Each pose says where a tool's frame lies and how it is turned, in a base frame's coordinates. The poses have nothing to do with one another.
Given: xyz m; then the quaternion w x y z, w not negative.
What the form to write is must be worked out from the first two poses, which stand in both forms.
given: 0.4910, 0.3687, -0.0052, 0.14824, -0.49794, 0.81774, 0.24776
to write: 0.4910, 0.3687, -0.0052, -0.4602, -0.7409, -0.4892, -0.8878, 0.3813, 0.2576
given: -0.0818, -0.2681, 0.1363, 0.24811, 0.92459, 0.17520, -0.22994
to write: -0.0818, -0.2681, 0.1363, 0.8329, 0.2099, -0.5121, 0.4381, -0.8155, 0.3782
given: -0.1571, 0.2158, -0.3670, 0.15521, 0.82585, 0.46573, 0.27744
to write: -0.1571, 0.2158, -0.3670, 0.4122, 0.8554, 0.3137, 0.6831, -0.5180, 0.5148
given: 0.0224, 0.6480, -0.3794, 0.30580, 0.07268, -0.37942, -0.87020
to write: 0.0224, 0.6480, -0.3794, -0.8024, -0.5874, 0.1056, 0.4771, -0.5251, 0.7048
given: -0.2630, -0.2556, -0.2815, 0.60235, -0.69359, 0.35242, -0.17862
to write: -0.2630, -0.2556, -0.2815, 0.6878, -0.7041, -0.1768, -0.2737, -0.0259, -0.9615
